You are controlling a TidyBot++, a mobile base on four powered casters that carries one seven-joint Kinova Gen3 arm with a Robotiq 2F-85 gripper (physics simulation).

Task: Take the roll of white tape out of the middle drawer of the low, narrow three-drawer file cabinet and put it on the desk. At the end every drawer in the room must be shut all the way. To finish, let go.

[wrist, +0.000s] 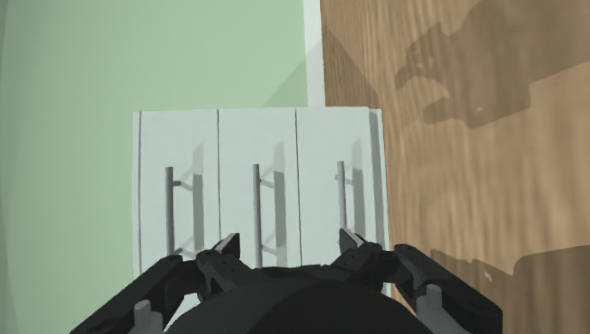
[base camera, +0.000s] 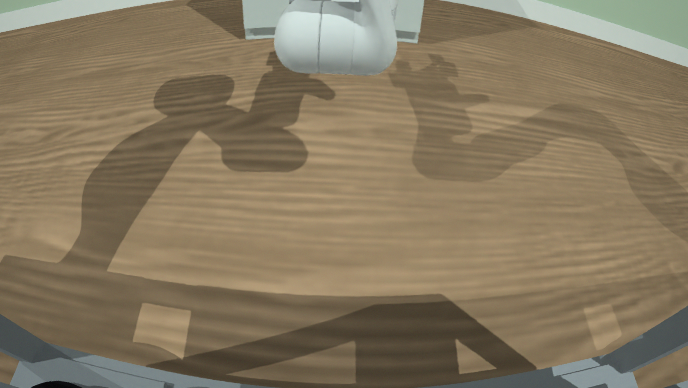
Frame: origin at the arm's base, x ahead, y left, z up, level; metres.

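Seen in the pictures: gripper, fingertip midpoint: (wrist: pixel 290 242).
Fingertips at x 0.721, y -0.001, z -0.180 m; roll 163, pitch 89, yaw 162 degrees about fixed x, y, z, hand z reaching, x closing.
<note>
Offsets run from my fingertips to a thing's top centre. "*": to the spot under its first point.
The narrow three-drawer file cabinet (base camera: pixel 257 20) (wrist: pixel 260 130) is pale grey-white. It is turned sideways in the wrist view, with its foot to the right. Its three drawer fronts look flush and shut. The middle drawer (wrist: pixel 270 145) has a grey bar handle @(* dx +0.162, dy +0.010, dz +0.053 m) (wrist: pixel 257 215). My gripper (wrist: pixel 290 242) is open and empty, in front of the cabinet. Its fingertips show on either side of the middle handle's lower part in the wrist view, and the gap in depth is hard to judge. The gripper does not show in the base view. The roll of white tape and the desk do not show.
The top drawer's handle @(* dx +0.163, dy -0.004, dz +0.206 m) (wrist: pixel 169 210) is on the left and the bottom drawer's handle @(* dx +0.162, dy -0.018, dz -0.100 m) (wrist: pixel 342 195) on the right in the wrist view. A green wall (wrist: pixel 150 50) with a white skirting board (wrist: pixel 315 60) stands behind the cabinet. My white arm (base camera: pixel 335 40) covers part of the cabinet in the base view.
</note>
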